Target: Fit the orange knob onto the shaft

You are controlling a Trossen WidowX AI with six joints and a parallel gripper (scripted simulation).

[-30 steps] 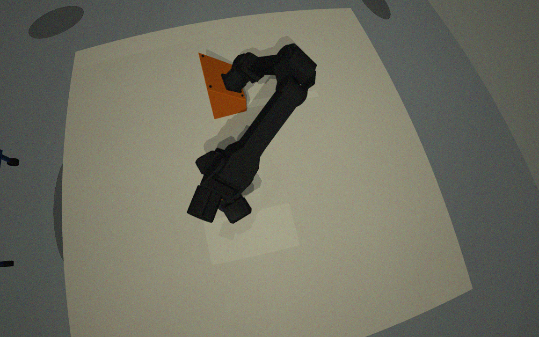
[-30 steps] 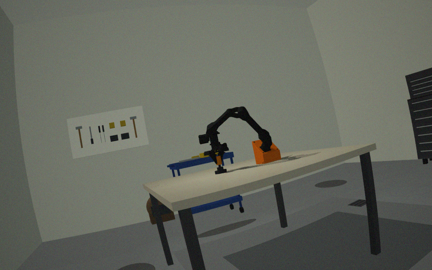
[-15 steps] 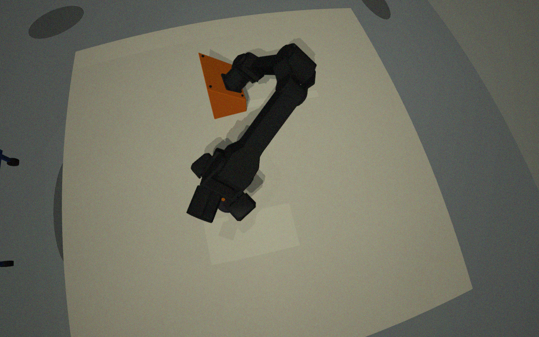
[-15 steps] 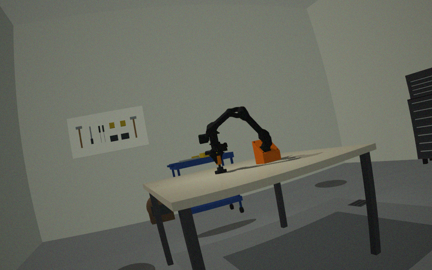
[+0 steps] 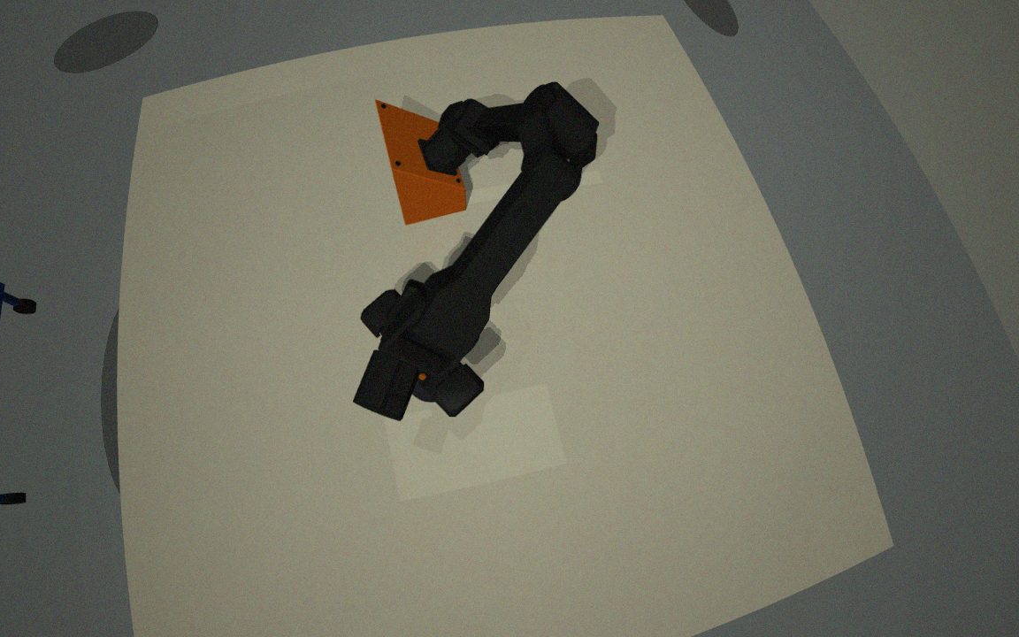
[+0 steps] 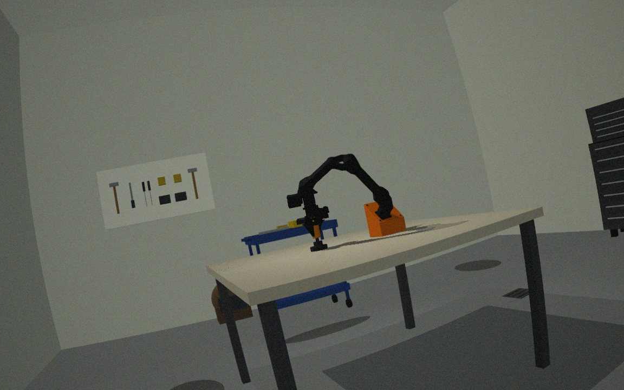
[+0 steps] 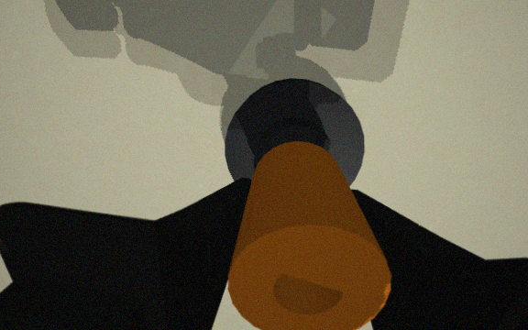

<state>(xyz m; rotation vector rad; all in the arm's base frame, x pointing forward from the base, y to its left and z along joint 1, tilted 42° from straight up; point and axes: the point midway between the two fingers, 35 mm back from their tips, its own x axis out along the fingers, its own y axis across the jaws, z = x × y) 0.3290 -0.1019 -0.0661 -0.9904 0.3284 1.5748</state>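
The orange knob lies 2 cm above my gripper tip. Also, from my gripper tip: dark round pedestal (4 cm below).
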